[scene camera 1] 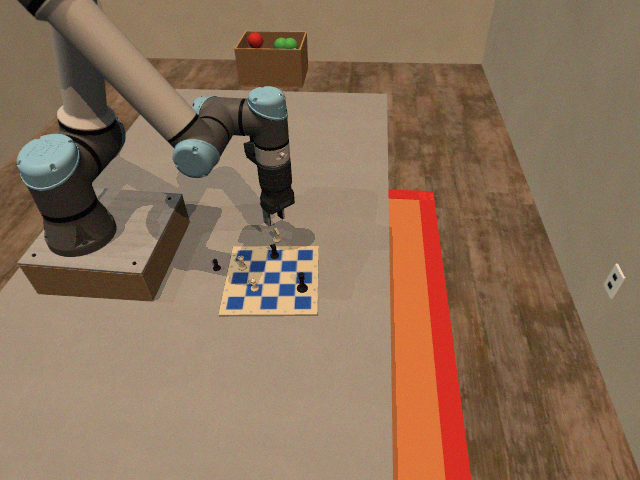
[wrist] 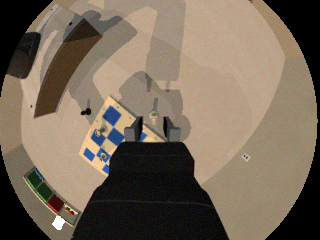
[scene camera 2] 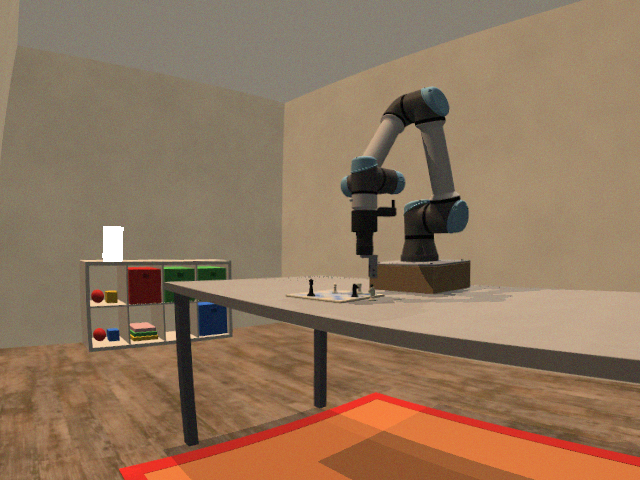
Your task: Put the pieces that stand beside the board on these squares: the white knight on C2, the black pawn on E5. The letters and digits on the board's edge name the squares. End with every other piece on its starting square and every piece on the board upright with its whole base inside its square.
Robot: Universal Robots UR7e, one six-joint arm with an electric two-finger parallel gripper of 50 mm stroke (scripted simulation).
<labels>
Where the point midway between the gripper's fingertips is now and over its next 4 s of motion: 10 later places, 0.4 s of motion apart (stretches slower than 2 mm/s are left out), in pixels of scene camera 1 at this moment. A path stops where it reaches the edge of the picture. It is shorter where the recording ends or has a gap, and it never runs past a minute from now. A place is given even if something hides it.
The gripper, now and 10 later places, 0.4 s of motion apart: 274, 220; 274, 224; 275, 226; 275, 228; 276, 234; 276, 236; 275, 231; 274, 217; 272, 207; 274, 209; 282, 235
</labels>
